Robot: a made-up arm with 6 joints.
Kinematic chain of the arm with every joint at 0, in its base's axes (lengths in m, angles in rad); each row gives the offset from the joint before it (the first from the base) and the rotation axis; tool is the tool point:
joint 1: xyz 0 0 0.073 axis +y
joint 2: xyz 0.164 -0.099 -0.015 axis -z
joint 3: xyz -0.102 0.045 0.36 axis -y
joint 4: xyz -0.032 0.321 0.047 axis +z
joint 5: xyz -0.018 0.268 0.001 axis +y
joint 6: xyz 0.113 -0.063 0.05 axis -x
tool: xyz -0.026 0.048 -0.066
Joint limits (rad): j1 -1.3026..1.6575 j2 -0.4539..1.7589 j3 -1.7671..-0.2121 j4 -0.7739..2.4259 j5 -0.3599..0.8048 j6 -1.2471..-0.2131
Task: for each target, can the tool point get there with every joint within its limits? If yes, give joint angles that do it. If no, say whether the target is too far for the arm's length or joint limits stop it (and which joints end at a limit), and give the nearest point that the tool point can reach.
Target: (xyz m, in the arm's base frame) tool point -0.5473 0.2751 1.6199
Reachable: no: too far | nearest point -0.3184 0.0966 0.9728 | short by 0.709 m
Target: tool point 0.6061 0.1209 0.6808
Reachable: yes | joints -0.3665 1.3124 -1.2327 0.1048 0.3102 -0.6513
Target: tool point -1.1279 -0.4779 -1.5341
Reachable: no: too far | nearest point 0.0801 -0.1954 -0.6563 | short by 1.520 m
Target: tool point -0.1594 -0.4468 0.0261
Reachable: no: joint limits stop it (at a limit: joint 1, joint 2, joint 3, joint 4, joint 5, joint 6) | nearest point -0.4227 -0.0748 -0.0412 | short by 0.461 m
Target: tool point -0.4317 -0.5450 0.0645
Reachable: no: joint limits stop it (at a limit: joint 2, joint 3, joint 4, joint 5) | nearest point -0.4680 -0.0833 0.0638 | short by 0.463 m
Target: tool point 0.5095 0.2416 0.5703
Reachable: yes | joints 0.2619 1.3362 -0.7010 2.1356 0.0617 -0.8642
